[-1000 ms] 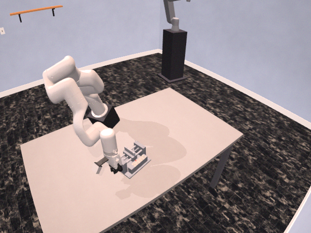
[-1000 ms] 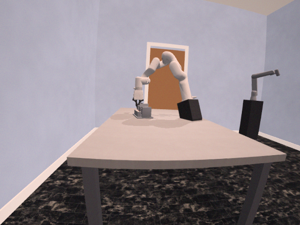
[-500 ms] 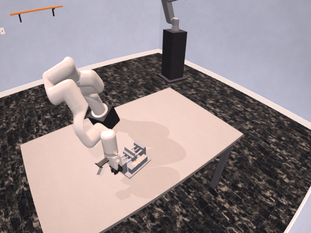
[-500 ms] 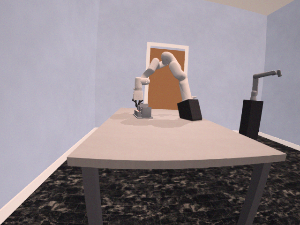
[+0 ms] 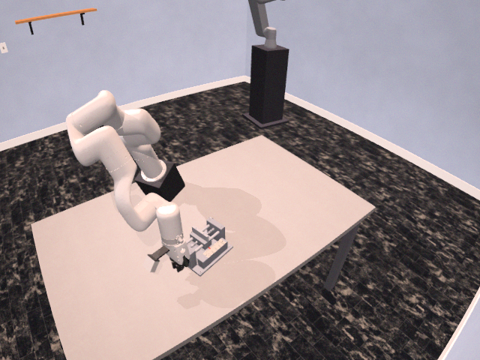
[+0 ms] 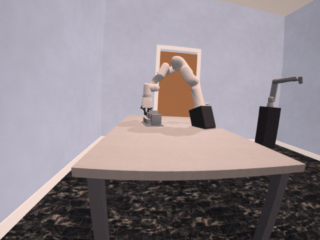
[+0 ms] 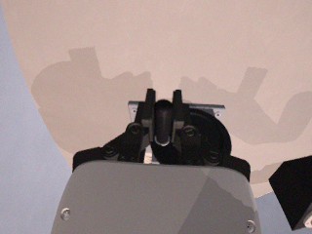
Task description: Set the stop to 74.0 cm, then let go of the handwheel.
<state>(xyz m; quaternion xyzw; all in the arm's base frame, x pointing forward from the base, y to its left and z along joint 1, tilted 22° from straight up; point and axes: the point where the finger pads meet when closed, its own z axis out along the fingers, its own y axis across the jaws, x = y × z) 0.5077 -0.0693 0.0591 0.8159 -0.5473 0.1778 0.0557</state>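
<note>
Right now the sliding stop block is 14 cm to the left of my hand, 7 cm behind it and 1 cm above it. Also, from my hand: handwheel knob: 1 cm to the left; then black handwheel: 2 cm to the left, 2 cm behind.
</note>
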